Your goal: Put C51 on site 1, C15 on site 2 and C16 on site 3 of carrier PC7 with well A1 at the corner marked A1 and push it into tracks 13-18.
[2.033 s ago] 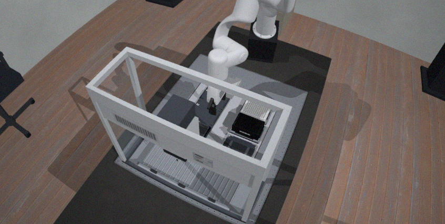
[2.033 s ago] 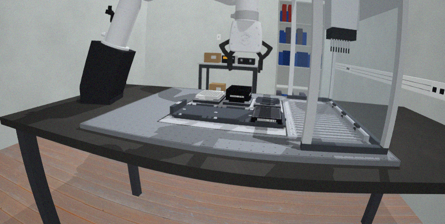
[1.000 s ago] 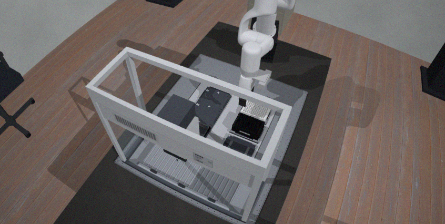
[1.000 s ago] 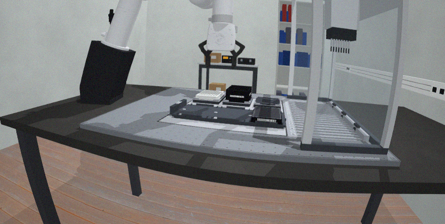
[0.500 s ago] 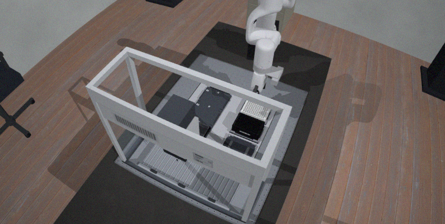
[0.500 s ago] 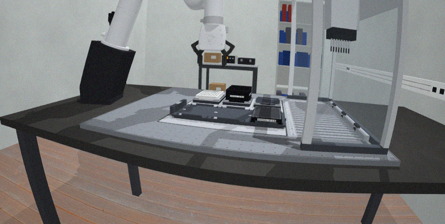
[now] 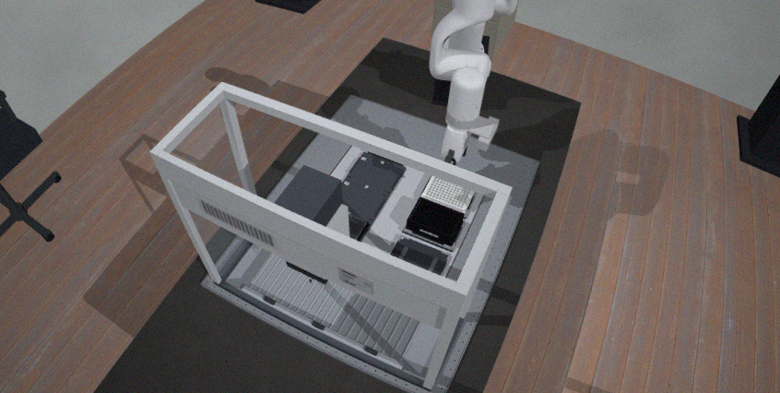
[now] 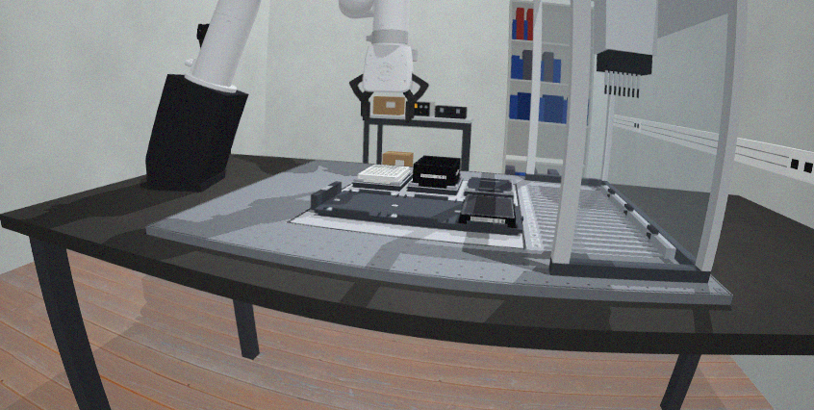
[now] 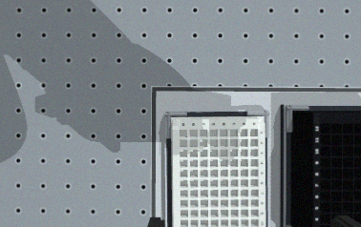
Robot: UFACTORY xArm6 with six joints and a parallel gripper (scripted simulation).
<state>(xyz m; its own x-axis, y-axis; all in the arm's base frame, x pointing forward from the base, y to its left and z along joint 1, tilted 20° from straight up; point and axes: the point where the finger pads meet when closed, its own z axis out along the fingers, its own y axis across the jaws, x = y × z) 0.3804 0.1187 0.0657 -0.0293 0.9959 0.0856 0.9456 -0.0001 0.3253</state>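
The white 96-well plate C15 is 120 mm below my hand. The rest, counted from my hand: apron (140 mm below, 120 mm to the right, 110 mm ahead); nest S3 (220 mm ahead, 140 mm below, 10 mm to the left); nest S1 (140 mm below).
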